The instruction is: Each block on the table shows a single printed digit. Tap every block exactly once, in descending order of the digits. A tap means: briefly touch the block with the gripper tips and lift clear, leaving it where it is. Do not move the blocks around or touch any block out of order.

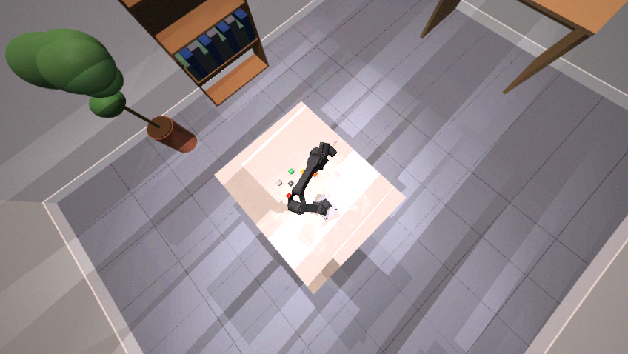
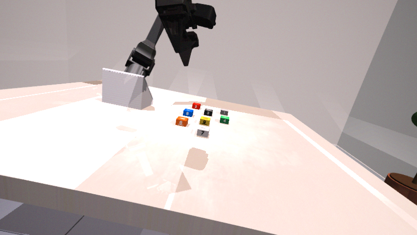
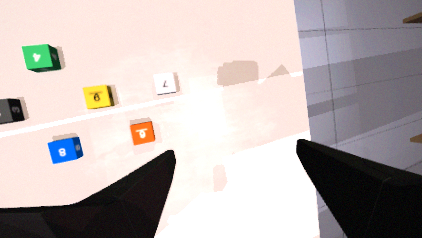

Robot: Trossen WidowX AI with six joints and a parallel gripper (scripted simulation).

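Now: gripper tip 180 mm above the yellow 9 block, 140 mm to the right of it and 60 mm short of it. The rest, counted from my gripper tip: orange block: 180 mm below, 80 mm to the left; blue 8 block: 200 mm to the left, 180 mm below, 10 mm behind; white 7 block: 180 mm below, 80 mm ahead, 40 mm to the left.
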